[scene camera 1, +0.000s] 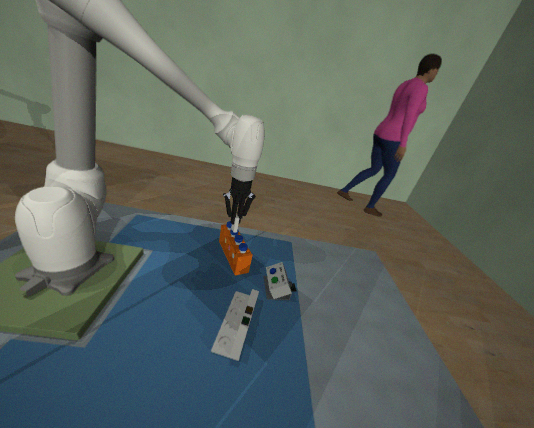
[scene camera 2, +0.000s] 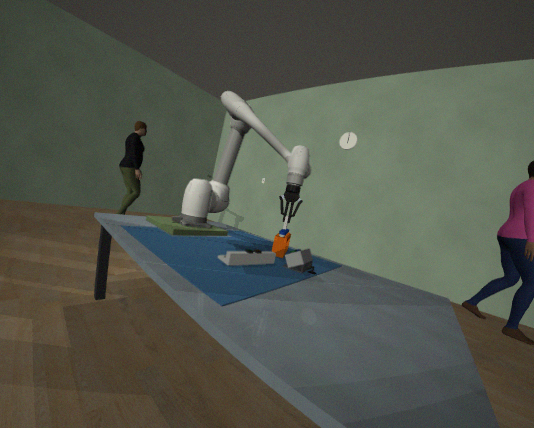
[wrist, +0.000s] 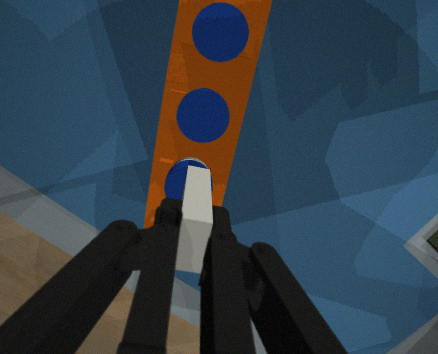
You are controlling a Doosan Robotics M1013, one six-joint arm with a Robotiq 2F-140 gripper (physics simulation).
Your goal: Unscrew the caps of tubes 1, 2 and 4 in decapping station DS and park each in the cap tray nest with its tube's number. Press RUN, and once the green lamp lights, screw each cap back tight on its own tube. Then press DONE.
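Seen in the pictures: gripper, fingertip midpoint: (scene camera 1: 234,230) (scene camera 2: 284,229) (wrist: 195,187); arm's base at its link origin: (scene camera 1: 69,267) (scene camera 2: 192,223).
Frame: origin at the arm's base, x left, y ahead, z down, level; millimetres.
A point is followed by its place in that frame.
The orange decapping station (scene camera 1: 242,263) {x 225, y 524, z -33 mm} (scene camera 2: 281,246) {x 237, y 538, z -27 mm} (wrist: 212,75) {x 274, y 491, z -69 mm} stands on the blue mat with several blue caps in a row along its top. My gripper (scene camera 1: 236,230) {x 330, y 443, z -97 mm} (scene camera 2: 285,229) {x 330, y 443, z -97 mm} (wrist: 195,187) {x 330, y 443, z -97 mm} is shut and empty, its pale fingertips together, pointing down at the second cap from the far end in scene camera 1. In the wrist view they partly cover that blue cap (wrist: 175,181) {x 338, y 454, z -95 mm}; two more caps (wrist: 203,115) {x 294, y 477, z -97 mm} show beyond it. The white cap tray (scene camera 1: 231,334) {x -30, y 578, z 15 mm} (scene camera 2: 250,258) {x 2, y 620, z 1 mm} shows no caps in its nests. Its dark green square (scene camera 1: 245,320) {x -1, y 606, z -28 mm} looks unlit. Tube numbers cannot be read.
A grey control box (scene camera 1: 279,289) {x 158, y 686, z -30 mm} (scene camera 2: 298,259) {x 167, y 711, z -23 mm} with a blue button (scene camera 1: 273,271) {x 223, y 648, z -44 mm} and a green button (scene camera 1: 275,280) {x 180, y 664, z -44 mm} stands beside the station and tray. The arm's base stands on a green plate (scene camera 1: 60,322) {x -159, y 143, z 0 mm} (scene camera 2: 200,232) {x -15, y 172, z 12 mm}. Two people stand on the floor beyond the table.
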